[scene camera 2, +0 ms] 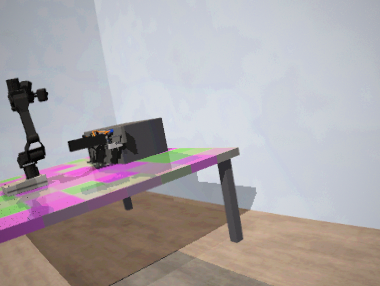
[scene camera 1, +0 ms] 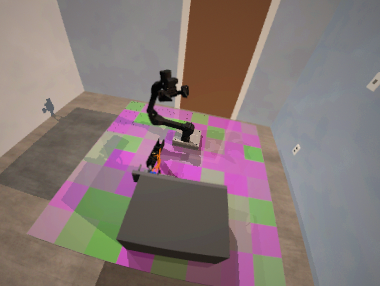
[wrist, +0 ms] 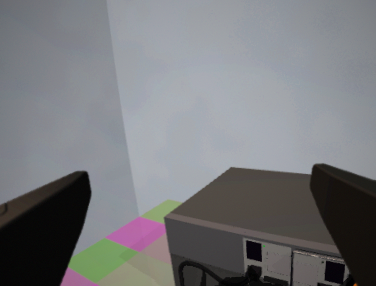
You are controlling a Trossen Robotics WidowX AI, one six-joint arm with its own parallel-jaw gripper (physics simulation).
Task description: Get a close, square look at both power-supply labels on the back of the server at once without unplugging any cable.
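Frame: origin at the arm's base, x ahead, y left, z up, level; centimetres.
Where they show: gripper, fingertip midpoint: (scene camera 1: 179,98) (wrist: 201,179); arm's base, origin of the base link: (scene camera 2: 32,177) (scene camera 1: 185,138).
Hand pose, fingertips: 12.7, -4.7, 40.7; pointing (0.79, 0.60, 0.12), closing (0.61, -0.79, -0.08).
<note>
Things, the pixels of their top centre, and the offset from my fingertips, as dx, dy, dz. "*": a spot on its surface instead.
- left power-supply label, surface spot: (wrist: 278,259) * +32.4, +9.8, -28.3
- right power-supply label, surface spot: (wrist: 307,262) * +31.8, +4.7, -26.9
The server (scene camera 1: 175,217) (scene camera 2: 145,137) (wrist: 250,200) is a dark grey box on the table. In the wrist view its back is low at the right, slanted, and cut by the bottom edge. The left power-supply label (wrist: 278,259) and the right power-supply label (wrist: 307,262) are pale panels seen obliquely, their print unreadable. The right finger overlaps the right supply's edge. A black cable (wrist: 187,265) loops at the left supply. Orange cables (scene camera 1: 158,160) (scene camera 2: 97,133) run from the back. My gripper (scene camera 1: 175,93) (scene camera 2: 42,94) (wrist: 201,179) is open and empty, high above the table and away from the server's back.
A black cable-management arm (scene camera 1: 154,155) (scene camera 2: 82,143) sticks out from the server's back towards my arm's side. My arm's base (scene camera 1: 187,139) (scene camera 2: 25,185) stands on the checkered table (scene camera 1: 105,202) (scene camera 2: 190,167) (wrist: 102,260). Walls and a brown door (scene camera 1: 222,55) stand around the table.
</note>
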